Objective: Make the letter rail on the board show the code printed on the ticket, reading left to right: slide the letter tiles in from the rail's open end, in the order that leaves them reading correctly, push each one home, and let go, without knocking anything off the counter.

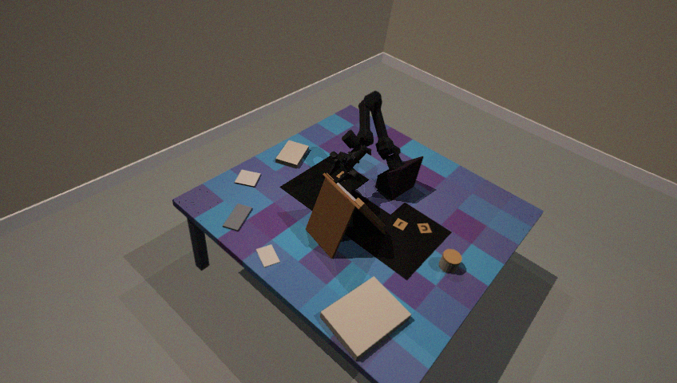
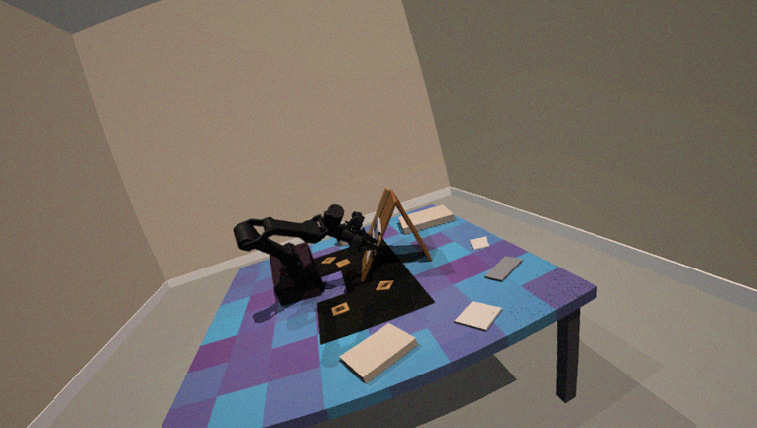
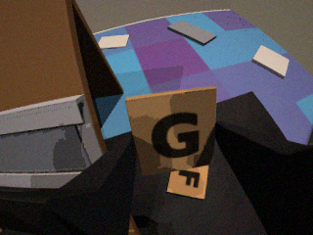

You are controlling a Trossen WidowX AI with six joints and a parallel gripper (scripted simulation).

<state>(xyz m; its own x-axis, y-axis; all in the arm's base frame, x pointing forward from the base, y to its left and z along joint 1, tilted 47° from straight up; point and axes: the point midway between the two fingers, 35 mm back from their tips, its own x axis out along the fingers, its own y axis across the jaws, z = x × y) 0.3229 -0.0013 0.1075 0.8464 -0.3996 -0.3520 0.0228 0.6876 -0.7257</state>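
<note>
Now: gripper tip 5 cm past the ticket, 16 cm to the right of it and 8 cm above it. From my gripper tip the other things lie so: tan letter tile (right at my gripper tip); then black mat (15 cm behind, 12 cm to the left, 16 cm below); then grey card (41 cm ahead, 15 cm to the right, 16 cm below).
</note>
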